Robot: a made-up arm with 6 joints. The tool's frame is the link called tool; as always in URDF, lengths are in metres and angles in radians. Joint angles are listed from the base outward.
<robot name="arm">
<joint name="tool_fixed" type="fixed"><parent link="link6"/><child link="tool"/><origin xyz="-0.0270 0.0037 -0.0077" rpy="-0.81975 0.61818 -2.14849"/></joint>
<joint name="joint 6" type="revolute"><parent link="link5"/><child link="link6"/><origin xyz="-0.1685 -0.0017 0.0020" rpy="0.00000 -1.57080 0.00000"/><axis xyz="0 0 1"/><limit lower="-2.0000" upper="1.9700"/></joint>
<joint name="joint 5" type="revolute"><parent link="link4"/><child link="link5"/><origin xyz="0.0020 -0.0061 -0.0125" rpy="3.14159 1.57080 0.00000"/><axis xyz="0 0 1"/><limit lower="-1.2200" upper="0.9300"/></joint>
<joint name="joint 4" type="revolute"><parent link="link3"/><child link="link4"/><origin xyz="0.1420 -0.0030 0.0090" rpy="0.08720 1.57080 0.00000"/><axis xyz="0 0 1"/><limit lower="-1.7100" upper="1.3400"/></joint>
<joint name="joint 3" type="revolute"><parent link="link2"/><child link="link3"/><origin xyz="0.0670 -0.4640 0.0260" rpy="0.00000 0.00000 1.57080"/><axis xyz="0 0 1"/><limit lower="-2.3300" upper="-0.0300"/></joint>
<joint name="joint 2" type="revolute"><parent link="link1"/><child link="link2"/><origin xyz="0.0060 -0.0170 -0.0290" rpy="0.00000 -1.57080 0.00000"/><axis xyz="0 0 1"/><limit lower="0.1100" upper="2.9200"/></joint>
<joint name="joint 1" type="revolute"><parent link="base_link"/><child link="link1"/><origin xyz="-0.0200 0.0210 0.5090" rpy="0.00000 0.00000 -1.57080"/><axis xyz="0 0 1"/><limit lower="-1.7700" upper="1.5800"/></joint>
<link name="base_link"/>
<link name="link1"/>
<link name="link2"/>
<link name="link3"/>
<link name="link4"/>
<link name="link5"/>
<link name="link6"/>
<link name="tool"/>
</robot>
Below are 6 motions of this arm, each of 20 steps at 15 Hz.
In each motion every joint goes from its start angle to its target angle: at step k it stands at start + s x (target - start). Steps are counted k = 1, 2, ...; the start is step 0. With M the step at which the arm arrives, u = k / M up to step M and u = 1 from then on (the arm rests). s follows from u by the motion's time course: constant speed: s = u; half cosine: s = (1 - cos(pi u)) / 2; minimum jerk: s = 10 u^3 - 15 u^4 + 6 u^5.
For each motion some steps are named. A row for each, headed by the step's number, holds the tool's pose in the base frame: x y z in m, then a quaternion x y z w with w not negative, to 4 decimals.
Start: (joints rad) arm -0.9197 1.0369 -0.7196 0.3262 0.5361 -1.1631
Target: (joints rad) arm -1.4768 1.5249 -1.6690 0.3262 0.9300 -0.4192
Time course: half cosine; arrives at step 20
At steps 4, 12, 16, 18, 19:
4: 0.0605 -0.0264 0.8011 0.0792 -0.9926 0.0004 0.0918
12: 0.0800 -0.1700 0.8600 0.1644 0.9807 0.0933 0.0500
16: 0.0620 -0.2361 0.8744 0.2670 0.9486 0.1225 0.1182
18: 0.0538 -0.2542 0.8772 0.2950 0.9366 0.1292 0.1379
19: 0.0515 -0.2588 0.8778 0.3021 0.9334 0.1308 0.1430

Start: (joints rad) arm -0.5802 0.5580 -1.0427 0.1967 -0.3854 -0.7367
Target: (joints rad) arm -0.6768 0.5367 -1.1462 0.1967 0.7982 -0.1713
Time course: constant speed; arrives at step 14
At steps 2, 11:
2: -0.1578 0.1128 0.9748 -0.0595 0.7649 -0.3968 0.5038
11: -0.1011 0.1064 0.8811 -0.0724 0.9183 -0.0819 0.3805

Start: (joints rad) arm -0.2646 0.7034 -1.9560 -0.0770 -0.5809 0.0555
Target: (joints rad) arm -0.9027 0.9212 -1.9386 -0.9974 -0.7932 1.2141
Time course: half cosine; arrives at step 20
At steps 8, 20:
8: -0.2695 0.2000 1.1313 -0.3261 0.3009 -0.3812 0.8111
20: -0.0455 0.2280 1.1483 -0.4199 0.5325 -0.3861 0.6253

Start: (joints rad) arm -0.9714 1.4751 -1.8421 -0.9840 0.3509 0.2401
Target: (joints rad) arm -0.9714 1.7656 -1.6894 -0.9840 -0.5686 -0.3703
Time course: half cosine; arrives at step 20
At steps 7, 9, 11, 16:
7: 0.1614 -0.2344 1.0470 0.0851 0.8871 -0.4438 0.0945
9: 0.1914 -0.2420 1.0389 0.0233 0.8762 -0.4757 0.0736
11: 0.2210 -0.2472 1.0283 -0.0395 0.8584 -0.5083 0.0573
16: 0.2741 -0.2501 1.0011 -0.1583 0.8028 -0.5732 0.0433

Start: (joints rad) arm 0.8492 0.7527 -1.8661 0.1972 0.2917 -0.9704
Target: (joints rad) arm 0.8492 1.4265 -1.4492 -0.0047 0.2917 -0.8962
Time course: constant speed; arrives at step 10
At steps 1, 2, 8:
1: -0.1173 -0.0592 1.1083 -0.5609 0.5066 -0.1333 0.6410
2: -0.0825 -0.0206 1.1066 -0.5889 0.5256 -0.1394 0.5979
8: 0.1021 0.1840 1.0103 -0.7238 0.5930 -0.1725 0.3078

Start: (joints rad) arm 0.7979 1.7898 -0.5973 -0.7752 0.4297 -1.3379
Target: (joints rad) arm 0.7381 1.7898 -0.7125 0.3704 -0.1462 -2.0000
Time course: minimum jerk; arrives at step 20
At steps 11, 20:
11: 0.1724 0.2579 0.6704 0.8635 -0.2123 0.4022 0.2180
20: 0.2164 0.2689 0.7035 0.8228 -0.3638 0.4144 0.1377

